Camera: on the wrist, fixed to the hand. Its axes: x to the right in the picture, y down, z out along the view.
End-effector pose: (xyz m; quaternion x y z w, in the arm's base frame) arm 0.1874 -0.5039 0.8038 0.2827 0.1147 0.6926 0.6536
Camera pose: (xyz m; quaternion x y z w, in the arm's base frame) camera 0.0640 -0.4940 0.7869 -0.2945 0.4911 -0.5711 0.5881
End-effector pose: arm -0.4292 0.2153 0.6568 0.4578 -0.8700 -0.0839 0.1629
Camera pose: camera -0.4734 0.2655 0.7624 0.8443 0.5138 0.0243 0.1500
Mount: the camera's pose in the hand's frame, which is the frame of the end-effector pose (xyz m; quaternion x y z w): 0.0038 0.0936 -0.0827 -0.0469 -0.2961 0.9532 0.0381
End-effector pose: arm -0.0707 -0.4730 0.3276 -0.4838 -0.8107 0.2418 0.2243
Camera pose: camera 0.0403 -0.4163 0.3358 0.7301 -0.3525 -0.3282 0.4847
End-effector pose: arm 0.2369 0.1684 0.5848 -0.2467 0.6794 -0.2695 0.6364
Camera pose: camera 0.1549 0.2388 0.5221 0.5286 0.0852 0.7013 0.4707
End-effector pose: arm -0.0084 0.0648 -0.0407 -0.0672 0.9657 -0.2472 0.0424
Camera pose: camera -0.0319 0.1846 -0.0138 0.8428 0.0999 0.0962 0.5201
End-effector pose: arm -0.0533 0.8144 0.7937 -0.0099 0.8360 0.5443 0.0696
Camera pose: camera -0.0744 0.7774 0.9112 -0.9544 0.0048 -0.1292 0.2691
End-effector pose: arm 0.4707 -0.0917 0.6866 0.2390 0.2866 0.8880 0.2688
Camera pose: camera 0.3882 -0.1855 0.6876 -0.5326 0.3381 -0.2327 0.7401
